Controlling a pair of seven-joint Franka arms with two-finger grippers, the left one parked.
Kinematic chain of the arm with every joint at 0, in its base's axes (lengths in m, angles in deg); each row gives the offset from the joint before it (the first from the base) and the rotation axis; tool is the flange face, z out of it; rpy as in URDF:
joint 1: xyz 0 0 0.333 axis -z
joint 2: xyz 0 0 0 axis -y
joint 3: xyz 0 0 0.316 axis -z
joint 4: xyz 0.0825 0 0 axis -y
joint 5: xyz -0.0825 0 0.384 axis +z
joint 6: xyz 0 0 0 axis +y
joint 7: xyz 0.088 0 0 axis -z
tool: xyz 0 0 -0.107 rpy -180 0 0
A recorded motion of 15 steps. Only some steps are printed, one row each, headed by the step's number.
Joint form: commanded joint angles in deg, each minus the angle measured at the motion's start. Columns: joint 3, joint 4, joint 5, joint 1, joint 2, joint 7, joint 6.
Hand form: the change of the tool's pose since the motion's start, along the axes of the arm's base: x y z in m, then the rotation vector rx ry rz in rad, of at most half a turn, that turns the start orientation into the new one. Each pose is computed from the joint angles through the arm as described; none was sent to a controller.
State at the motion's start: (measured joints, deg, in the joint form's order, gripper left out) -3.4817 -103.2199 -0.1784 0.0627 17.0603 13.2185 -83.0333
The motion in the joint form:
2: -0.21 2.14 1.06 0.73 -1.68 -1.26 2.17
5: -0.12 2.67 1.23 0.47 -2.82 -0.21 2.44
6: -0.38 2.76 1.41 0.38 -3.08 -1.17 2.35
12: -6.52 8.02 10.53 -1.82 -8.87 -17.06 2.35
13: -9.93 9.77 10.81 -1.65 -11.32 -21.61 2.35
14: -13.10 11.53 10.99 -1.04 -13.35 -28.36 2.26
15: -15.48 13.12 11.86 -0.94 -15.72 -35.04 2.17
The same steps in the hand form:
2: 0.0055 -0.0016 0.0009 0.0191 0.0312 0.0142
5: 0.0113 -0.0001 -0.0043 0.0216 0.0465 -0.0007
6: 0.0127 0.0034 -0.0056 0.0249 0.0483 0.0222
12: 0.0311 0.0973 -0.0112 0.1944 0.0633 0.4556
13: 0.0363 0.1278 -0.0188 0.2069 0.0771 0.5903
14: 0.0400 0.1517 -0.0227 0.2250 0.0776 0.7522
15: 0.0446 0.1739 -0.0302 0.2632 0.0829 0.9072

